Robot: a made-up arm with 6 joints.
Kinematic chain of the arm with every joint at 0, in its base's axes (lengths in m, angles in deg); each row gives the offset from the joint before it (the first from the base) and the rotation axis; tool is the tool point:
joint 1: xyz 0 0 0.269 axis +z
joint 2: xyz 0 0 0 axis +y
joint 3: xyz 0 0 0.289 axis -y
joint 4: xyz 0 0 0 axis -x
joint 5: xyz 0.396 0 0 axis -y
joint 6: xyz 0 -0.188 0 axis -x
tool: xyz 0 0 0
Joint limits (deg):
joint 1: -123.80..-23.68
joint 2: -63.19..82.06
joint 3: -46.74..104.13
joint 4: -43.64..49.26
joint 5: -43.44..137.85
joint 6: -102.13..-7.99
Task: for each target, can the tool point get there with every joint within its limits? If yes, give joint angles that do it. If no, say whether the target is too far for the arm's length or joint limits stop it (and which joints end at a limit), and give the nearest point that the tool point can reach.
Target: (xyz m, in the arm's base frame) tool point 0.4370 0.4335 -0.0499
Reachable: no: joint limits stop it (at a limit: joint 1, joint 2, joint 3, joint 4) | nearest point 0.2738 0.6296 0.3473 | short by 0.472 m
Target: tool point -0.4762 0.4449 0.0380
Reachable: no: joint limits stop it (at a limit: joint 2, joint 3, joint 4) | nearest point -0.5017 0.4687 0.3473 | short by 0.311 m
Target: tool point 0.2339 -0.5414 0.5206
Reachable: yes | joints -50.38 33.67 48.03 -28.58 75.86 -75.02
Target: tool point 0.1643 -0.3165 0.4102
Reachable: yes | joints -31.80 -13.37 -27.39 -13.98 76.91 -89.23
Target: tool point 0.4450 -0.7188 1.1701
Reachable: no: too far | nearest point 0.2594 -0.4191 0.7944 | short by 0.515 m
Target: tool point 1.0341 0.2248 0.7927
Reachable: no: too far | nearest point 0.5054 -0.3556 0.6392 | short by 0.800 m
